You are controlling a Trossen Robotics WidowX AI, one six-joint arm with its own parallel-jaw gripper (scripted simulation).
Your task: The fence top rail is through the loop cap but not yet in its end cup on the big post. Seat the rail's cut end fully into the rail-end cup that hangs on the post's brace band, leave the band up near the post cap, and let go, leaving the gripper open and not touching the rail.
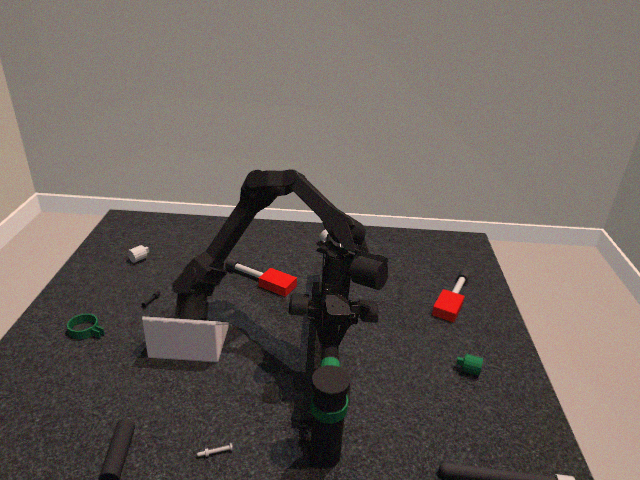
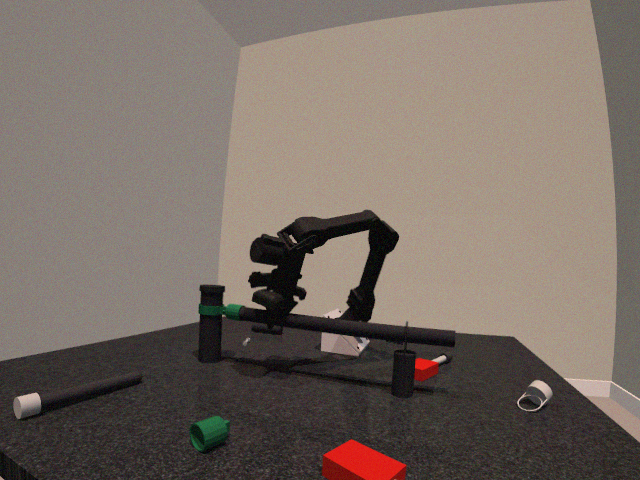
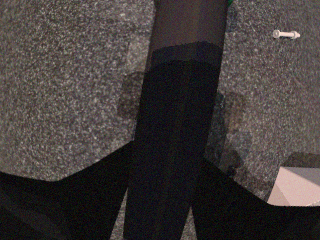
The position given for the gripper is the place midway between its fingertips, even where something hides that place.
Observation:
In view: the gripper [image 1: 329,343] and a dark top rail [image 2: 369,330].
The dark top rail shows as well in image 3 [image 3: 183,65]. The gripper shows as well in image 2 [image 2: 273,327] and in image 3 [image 3: 162,151].

